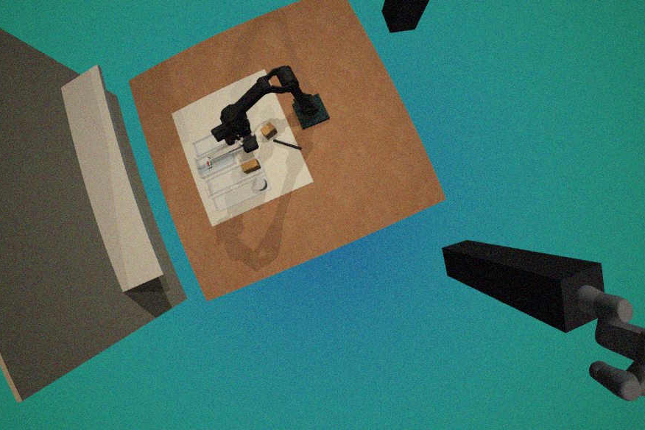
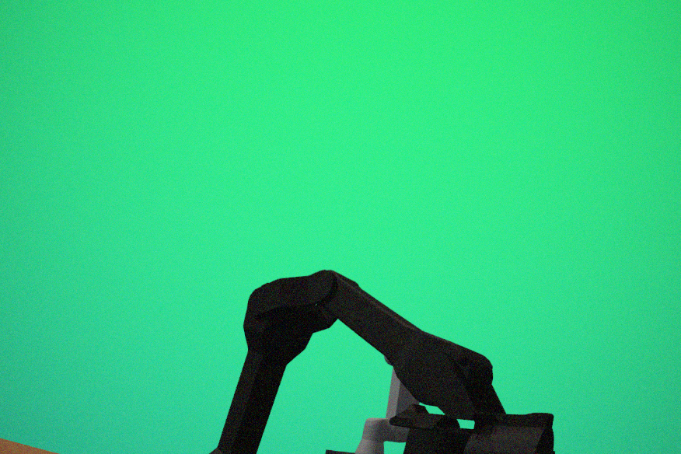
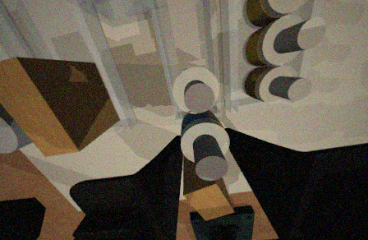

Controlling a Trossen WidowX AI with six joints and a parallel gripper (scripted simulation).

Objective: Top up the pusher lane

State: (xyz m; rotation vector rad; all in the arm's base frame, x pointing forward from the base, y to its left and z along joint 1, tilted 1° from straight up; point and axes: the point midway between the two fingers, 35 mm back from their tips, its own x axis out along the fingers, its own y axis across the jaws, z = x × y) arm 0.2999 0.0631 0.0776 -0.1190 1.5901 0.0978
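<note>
Now: gripper tip 9 cm short of the pale mat and 6 cm above it. Also, from my gripper tip: dark rod 15 cm behind, 7 cm to the left, 5 cm below.
</note>
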